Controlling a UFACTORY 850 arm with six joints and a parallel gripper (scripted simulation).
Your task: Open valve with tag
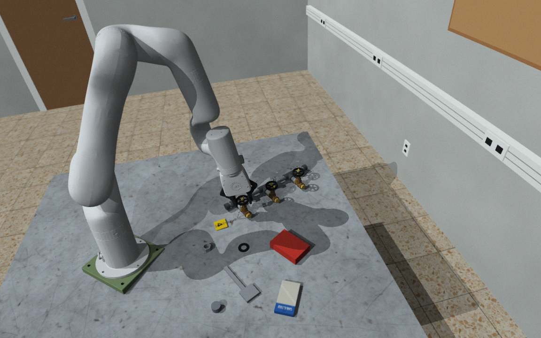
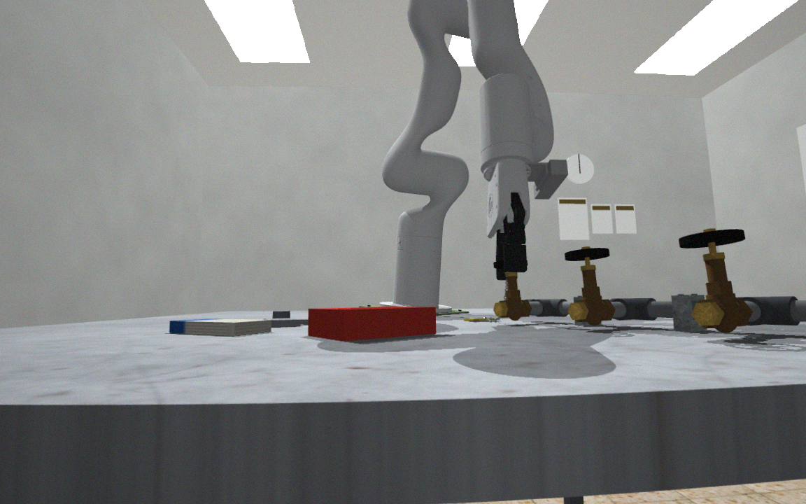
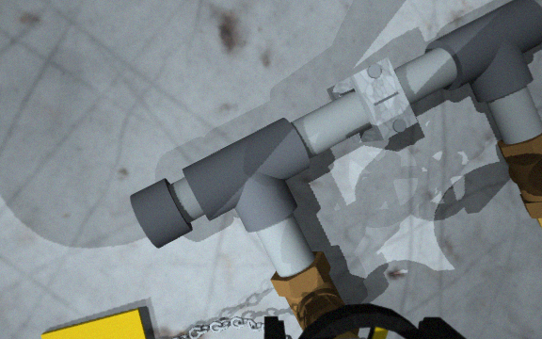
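My hand is 90 mm past the yellow tag, 90 mm above it and 20 mm to the left of it. Also, from my hand: black washer: 160 mm to the right, 90 mm below, 40 mm behind; red block: 210 mm to the right, 130 mm ahead, 70 mm below; grey nut: 170 mm behind, 120 mm to the right, 80 mm below.
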